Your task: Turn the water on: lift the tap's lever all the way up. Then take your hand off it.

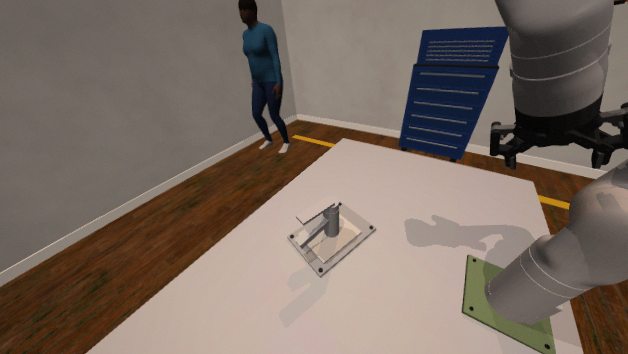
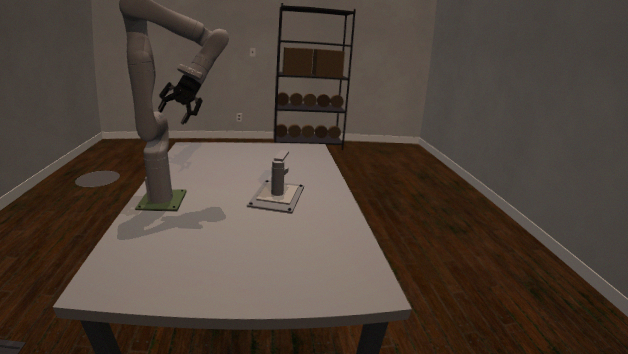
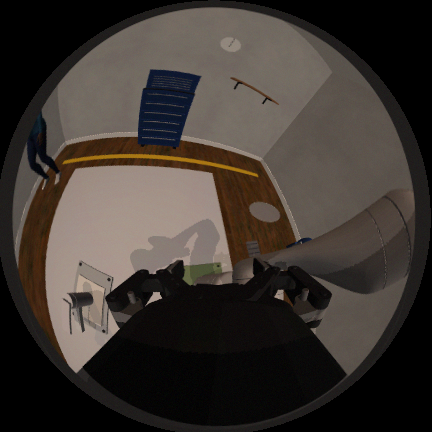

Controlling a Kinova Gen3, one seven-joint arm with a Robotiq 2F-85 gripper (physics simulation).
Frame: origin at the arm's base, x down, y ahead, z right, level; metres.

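Seen in the pictures: gripper, fingertip midpoint: (image 1: 550, 164) (image 2: 170, 117) (image 3: 217, 267); arm's base, link origin: (image 1: 506, 300) (image 2: 161, 197).
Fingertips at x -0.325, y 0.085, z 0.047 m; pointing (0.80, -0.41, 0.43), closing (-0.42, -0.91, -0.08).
Offsets run from my fingertips to a thing's middle. "spot": to the spot under its first point. Level surfaces: height alone.
A grey tap {spot: dx +0.250, dy +0.350, dz -0.143 m} (image 1: 332, 223) (image 2: 278, 180) (image 3: 82, 299) stands upright on a pale base plate {dx +0.327, dy +0.367, dz -0.126 m} (image 1: 357, 222) (image 2: 265, 204) (image 3: 95, 275). Its flat lever {dx +0.182, dy +0.378, dz -0.177 m} (image 1: 314, 213) (image 2: 282, 155) (image 3: 70, 320) reaches out from the top, above the spout {dx +0.255, dy +0.382, dz -0.194 m} (image 1: 314, 233) (image 2: 286, 171) and on the same side. The lever's exact tilt is hard to tell. My gripper (image 1: 555, 162) (image 2: 173, 115) (image 3: 217, 267) is open, with nothing between its fingers. It hangs high above the table near the arm's base, well to the side of the tap and higher than the lever, touching neither.
The arm's base stands on a green plate (image 1: 475, 295) (image 2: 179, 198) (image 3: 197, 272) on the same white table {dx +0.333 m} (image 1: 240, 300) (image 2: 240, 265) (image 3: 115, 200). A blue cabinet (image 1: 442, 100) (image 3: 162, 117) and a person (image 1: 262, 55) are beyond the table. A dark shelf rack (image 2: 278, 100) stands at the far wall.
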